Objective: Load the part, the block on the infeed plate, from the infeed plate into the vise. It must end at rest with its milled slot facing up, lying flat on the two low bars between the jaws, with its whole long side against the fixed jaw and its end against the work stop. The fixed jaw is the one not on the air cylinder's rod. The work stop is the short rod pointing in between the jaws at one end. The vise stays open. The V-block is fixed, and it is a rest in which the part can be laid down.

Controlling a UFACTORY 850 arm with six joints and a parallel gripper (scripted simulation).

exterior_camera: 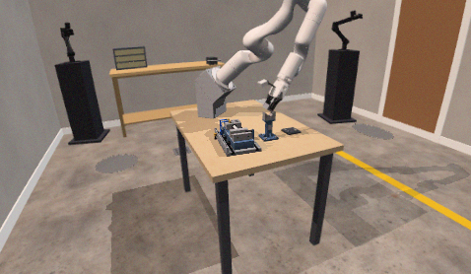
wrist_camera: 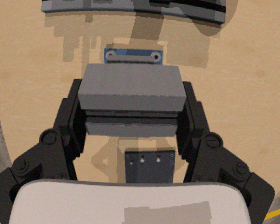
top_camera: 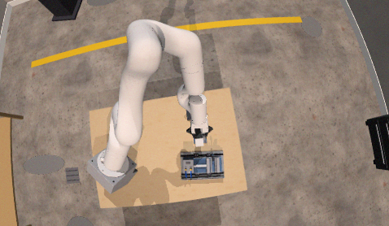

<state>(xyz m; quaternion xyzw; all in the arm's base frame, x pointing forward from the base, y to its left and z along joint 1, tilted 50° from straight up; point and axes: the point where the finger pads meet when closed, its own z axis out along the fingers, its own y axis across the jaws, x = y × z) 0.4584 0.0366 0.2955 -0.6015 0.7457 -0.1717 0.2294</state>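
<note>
Right now the part is right at my hand. Also, from my hand: white cylinder rod: 200 mm to the right, 120 mm below, 20 mm ahead; then work stop: 140 mm to the right, 110 mm below, 100 mm ahead; then grey vise jaw: 190 mm to the right, 120 mm below, 70 mm ahead.
</note>
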